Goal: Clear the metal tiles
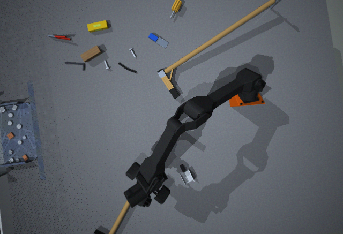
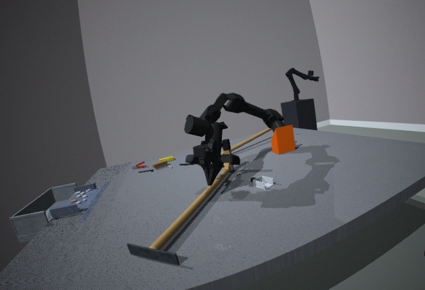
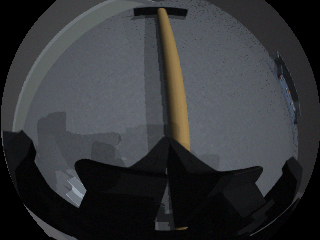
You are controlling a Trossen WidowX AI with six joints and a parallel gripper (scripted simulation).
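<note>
Now: gripper tip 20 mm short of the long scraper and 10 mm below it. From my gripper tip the other things lie so: hex key: 190 mm ahead, 570 mm to the right, 50 mm below; wooden block: 120 mm ahead, 610 mm to the right, 40 mm below; small metal scoop: 180 mm behind, 40 mm below.
</note>
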